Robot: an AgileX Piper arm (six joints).
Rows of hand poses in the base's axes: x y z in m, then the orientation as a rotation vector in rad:
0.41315 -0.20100 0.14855 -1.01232 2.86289 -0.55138
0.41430 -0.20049 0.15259 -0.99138 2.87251 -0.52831
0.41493 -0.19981 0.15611 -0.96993 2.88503 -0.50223
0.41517 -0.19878 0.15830 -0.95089 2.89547 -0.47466
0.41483 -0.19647 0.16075 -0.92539 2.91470 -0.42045
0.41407 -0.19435 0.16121 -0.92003 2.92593 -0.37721
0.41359 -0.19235 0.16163 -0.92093 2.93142 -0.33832
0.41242 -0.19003 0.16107 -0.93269 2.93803 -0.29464
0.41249 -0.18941 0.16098 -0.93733 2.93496 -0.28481
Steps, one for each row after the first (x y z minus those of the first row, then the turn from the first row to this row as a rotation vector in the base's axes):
0.00115 0.00051 0.00404 0.01597 0.00093 -0.01388
0.00178 0.00119 0.00756 0.03331 0.00467 -0.02906
0.00202 0.00222 0.00975 0.05160 0.00805 -0.04214
0.00168 0.00453 0.01220 0.08603 0.01923 -0.06100
0.00092 0.00665 0.01266 0.11221 0.03110 -0.06638
0.00044 0.00865 0.01308 0.13586 0.04044 -0.06648
-0.00073 0.01097 0.01252 0.16071 0.05599 -0.06089
-0.00066 0.01159 0.01243 0.16709 0.05638 -0.05690

